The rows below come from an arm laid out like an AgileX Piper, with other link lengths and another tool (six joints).
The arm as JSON. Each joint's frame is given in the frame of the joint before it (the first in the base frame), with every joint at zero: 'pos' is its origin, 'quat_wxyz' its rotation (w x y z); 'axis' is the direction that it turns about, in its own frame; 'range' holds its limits. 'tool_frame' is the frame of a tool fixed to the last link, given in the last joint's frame.
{
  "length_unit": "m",
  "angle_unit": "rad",
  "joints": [
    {
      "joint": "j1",
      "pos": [
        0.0,
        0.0,
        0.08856
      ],
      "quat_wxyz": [
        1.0,
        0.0,
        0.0,
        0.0
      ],
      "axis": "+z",
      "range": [
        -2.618,
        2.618
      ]
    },
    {
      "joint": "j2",
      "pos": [
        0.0,
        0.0,
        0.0
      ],
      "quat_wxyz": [
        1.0,
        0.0,
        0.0,
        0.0
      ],
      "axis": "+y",
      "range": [
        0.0,
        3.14
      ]
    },
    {
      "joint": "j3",
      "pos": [
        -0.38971,
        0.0,
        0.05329
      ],
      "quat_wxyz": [
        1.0,
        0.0,
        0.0,
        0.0
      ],
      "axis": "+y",
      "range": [
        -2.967,
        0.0
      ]
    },
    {
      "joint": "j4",
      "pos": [
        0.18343,
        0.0,
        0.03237
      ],
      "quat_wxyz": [
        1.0,
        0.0,
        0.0,
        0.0
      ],
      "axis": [
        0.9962,
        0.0,
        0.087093
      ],
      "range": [
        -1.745,
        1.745
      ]
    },
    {
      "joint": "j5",
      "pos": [
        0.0,
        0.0,
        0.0
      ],
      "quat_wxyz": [
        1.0,
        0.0,
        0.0,
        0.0
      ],
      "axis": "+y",
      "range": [
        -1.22,
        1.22
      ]
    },
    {
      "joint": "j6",
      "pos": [
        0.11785,
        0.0,
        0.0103
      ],
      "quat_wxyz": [
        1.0,
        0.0,
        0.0,
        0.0
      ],
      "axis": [
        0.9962,
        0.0,
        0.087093
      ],
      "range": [
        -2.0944,
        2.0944
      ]
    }
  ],
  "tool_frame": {
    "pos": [
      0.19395,
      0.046,
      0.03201
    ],
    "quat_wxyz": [
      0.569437,
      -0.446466,
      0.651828,
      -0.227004
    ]
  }
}
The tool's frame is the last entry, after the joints.
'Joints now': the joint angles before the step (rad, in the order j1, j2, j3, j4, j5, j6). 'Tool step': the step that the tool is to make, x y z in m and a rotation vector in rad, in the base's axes. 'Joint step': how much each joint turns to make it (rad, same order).
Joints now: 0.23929, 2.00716, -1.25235, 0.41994, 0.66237, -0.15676
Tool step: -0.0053, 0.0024, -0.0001, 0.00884, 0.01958, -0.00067
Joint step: 0.00004, -0.00003, -0.00006, 0.01075, 0.01865, 0.00010
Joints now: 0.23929, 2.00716, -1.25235, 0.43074, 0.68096, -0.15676
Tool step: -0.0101, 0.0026, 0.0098, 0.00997, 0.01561, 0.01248
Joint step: 0.00006, -0.02154, -0.00928, 0.00089, 0.04715, 0.00290
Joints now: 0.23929, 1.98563, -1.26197, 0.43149, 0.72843, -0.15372
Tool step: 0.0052, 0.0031, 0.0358, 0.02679, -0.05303, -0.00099
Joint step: -0.00499, -0.05651, -0.04742, -0.00093, 0.04641, 0.01378
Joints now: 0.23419, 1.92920, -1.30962, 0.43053, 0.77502, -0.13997
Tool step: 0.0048, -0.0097, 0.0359, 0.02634, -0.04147, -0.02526
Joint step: -0.03451, -0.05819, -0.04663, 0.00101, 0.05995, 0.01389
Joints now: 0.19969, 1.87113, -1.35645, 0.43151, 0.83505, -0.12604
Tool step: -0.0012, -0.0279, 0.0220, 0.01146, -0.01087, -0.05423
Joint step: -0.06957, -0.05539, -0.00370, 0.00003, 0.04969, 0.00429
